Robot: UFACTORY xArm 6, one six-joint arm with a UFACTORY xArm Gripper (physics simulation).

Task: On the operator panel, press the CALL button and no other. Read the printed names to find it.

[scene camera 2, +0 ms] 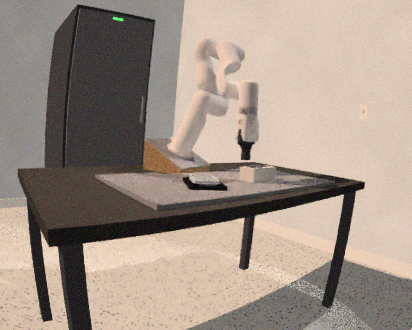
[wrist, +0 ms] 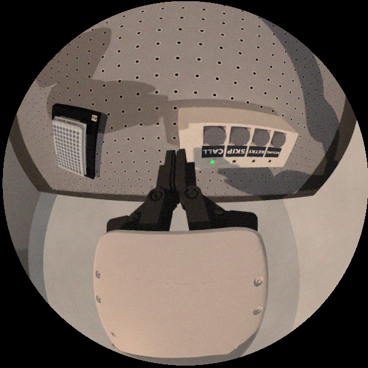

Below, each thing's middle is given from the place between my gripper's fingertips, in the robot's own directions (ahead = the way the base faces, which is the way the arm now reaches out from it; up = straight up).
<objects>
The operator panel (wrist: 191, 121) lies 80 mm to the left of my hand and 50 mm below it. The rest, counted from my hand: black holder (wrist: 69, 111) 210 mm to the right, 80 mm below, 10 mm ahead; then white well plate (wrist: 69, 137) 210 mm to the right, 60 mm below, 10 mm ahead.
</objects>
